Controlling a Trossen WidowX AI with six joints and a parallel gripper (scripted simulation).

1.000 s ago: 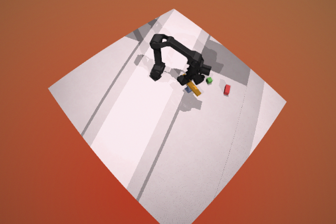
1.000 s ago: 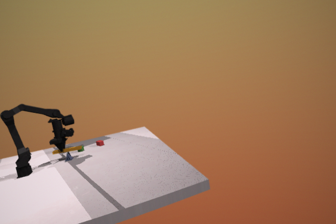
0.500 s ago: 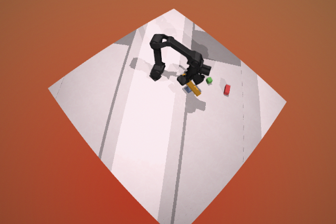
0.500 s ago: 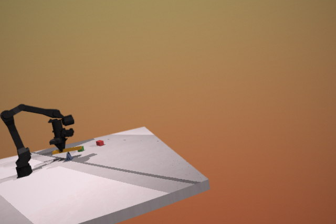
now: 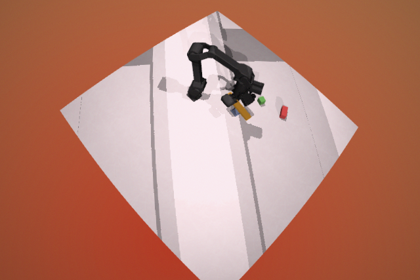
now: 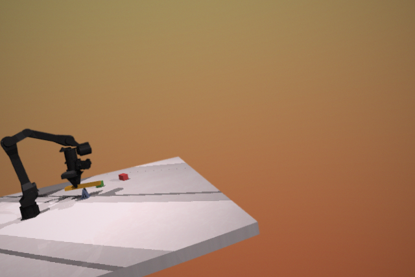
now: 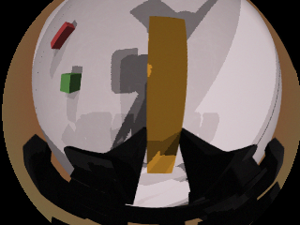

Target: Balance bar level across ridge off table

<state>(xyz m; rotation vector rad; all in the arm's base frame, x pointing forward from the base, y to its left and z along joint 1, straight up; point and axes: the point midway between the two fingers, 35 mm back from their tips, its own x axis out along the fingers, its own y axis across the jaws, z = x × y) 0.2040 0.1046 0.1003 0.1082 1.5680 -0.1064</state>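
Right now the orange bar is 30 mm ahead of my gripper tip. The rest, counted from my gripper tip: red block (220 mm ahead, 200 mm to the left, 50 mm below); green cube (80 mm ahead, 160 mm to the left, 50 mm below).
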